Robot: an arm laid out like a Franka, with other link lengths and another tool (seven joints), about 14 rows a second.
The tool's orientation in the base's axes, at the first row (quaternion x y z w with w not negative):
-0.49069 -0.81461 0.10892 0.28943
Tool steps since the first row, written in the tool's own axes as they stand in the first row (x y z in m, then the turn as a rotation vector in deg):
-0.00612 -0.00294 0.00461 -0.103 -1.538 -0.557
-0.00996 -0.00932 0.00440 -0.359 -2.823 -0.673
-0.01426 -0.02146 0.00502 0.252 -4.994 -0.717
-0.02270 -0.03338 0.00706 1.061 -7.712 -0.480
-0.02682 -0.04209 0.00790 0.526 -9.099 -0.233
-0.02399 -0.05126 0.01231 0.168 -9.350 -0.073
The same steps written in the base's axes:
-0.00268 -0.00624 -0.00460 -0.774 -0.909 1.123
-0.00591 -0.01273 -0.00289 -1.564 -1.778 1.716
-0.01370 -0.02238 0.00064 -3.351 -2.330 2.976
-0.02070 -0.03534 0.00142 -5.774 -2.951 4.334
-0.02615 -0.04311 0.00326 -6.750 -4.073 4.579
-0.03645 -0.04474 0.00495 -6.902 -4.489 4.435

